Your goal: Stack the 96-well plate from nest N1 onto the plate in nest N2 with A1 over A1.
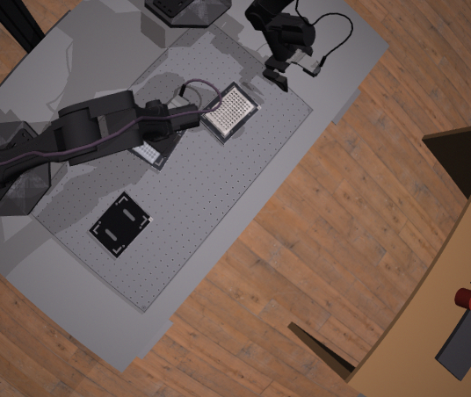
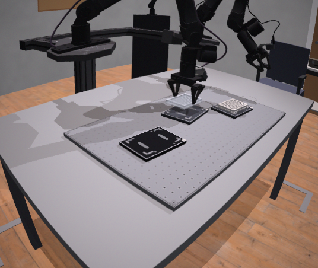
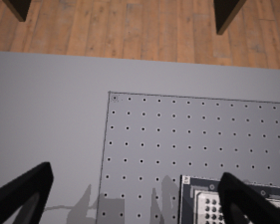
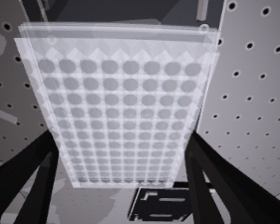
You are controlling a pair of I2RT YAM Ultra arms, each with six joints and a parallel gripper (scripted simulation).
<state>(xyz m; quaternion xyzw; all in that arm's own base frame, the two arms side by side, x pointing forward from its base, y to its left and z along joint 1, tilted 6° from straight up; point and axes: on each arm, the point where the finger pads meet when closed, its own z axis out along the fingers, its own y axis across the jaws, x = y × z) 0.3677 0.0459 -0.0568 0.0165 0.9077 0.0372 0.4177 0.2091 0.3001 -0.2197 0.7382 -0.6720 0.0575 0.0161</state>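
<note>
Right now the A1 label is 40 mm ahead of my right hand, 100 mm to the left of it and 50 mm below it. Also, from my right hand: clear 96-well plate (10 mm below); black nest (90 mm ahead, 250 mm to the right, 60 mm below).
My left gripper is now 36 cm to the left of the clear 96-well plate, 16 cm past it and 13 cm above it. Round my left hand: A1 label (27 cm to the right, 17 cm below, 12 cm behind); black nest (61 cm to the right, 18 cm below, 7 cm behind).
</note>
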